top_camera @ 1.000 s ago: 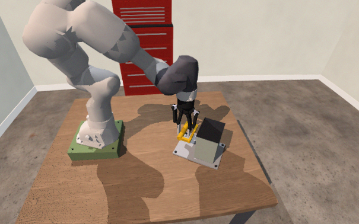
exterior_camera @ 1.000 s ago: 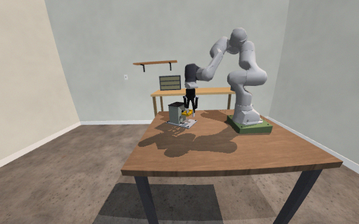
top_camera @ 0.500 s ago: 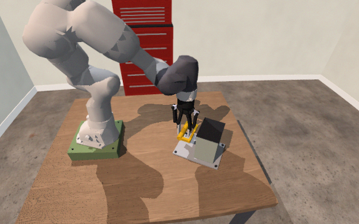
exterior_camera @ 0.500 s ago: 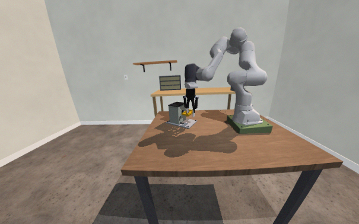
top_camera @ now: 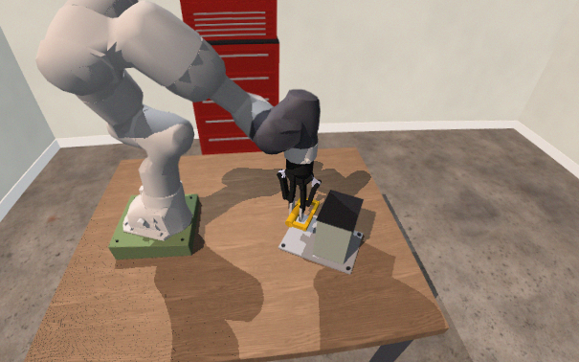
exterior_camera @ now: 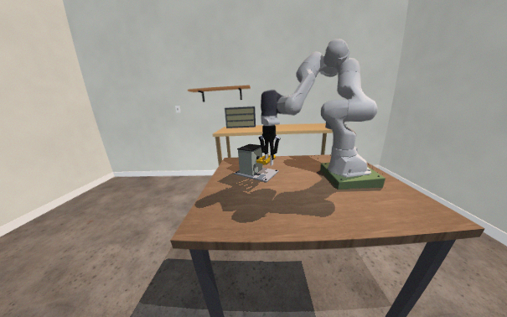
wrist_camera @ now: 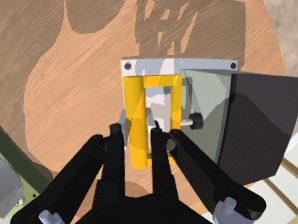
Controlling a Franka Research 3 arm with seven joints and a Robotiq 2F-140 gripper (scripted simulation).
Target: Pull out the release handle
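Right now the light grey baseplate is 100 mm below my hand, 90 mm ahead of it and 40 mm to the right of it.
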